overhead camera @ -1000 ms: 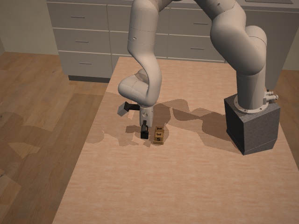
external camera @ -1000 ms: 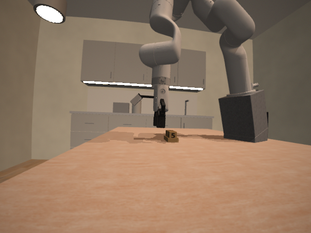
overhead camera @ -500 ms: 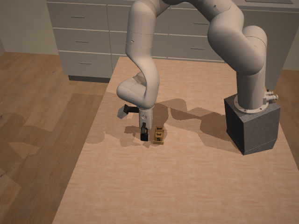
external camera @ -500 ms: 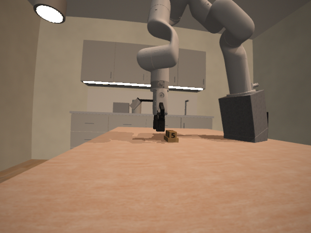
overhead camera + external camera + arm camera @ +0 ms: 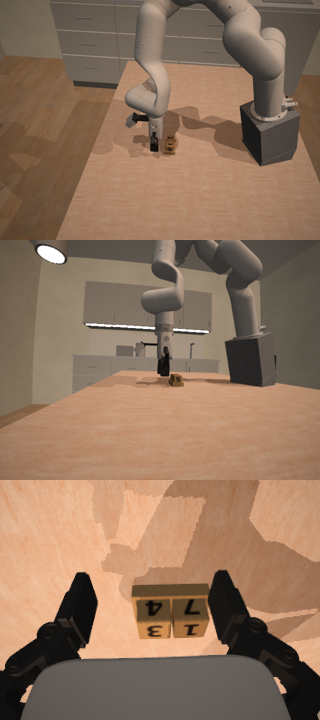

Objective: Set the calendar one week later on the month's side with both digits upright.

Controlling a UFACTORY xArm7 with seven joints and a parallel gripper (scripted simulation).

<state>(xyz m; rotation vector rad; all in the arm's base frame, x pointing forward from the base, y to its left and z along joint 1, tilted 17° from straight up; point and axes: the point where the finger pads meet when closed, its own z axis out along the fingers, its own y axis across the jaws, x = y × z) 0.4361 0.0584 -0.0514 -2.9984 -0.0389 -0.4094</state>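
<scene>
My hand is 6 cm past the wooden cube, 4 cm to the left of it and 2 cm above it.
</scene>
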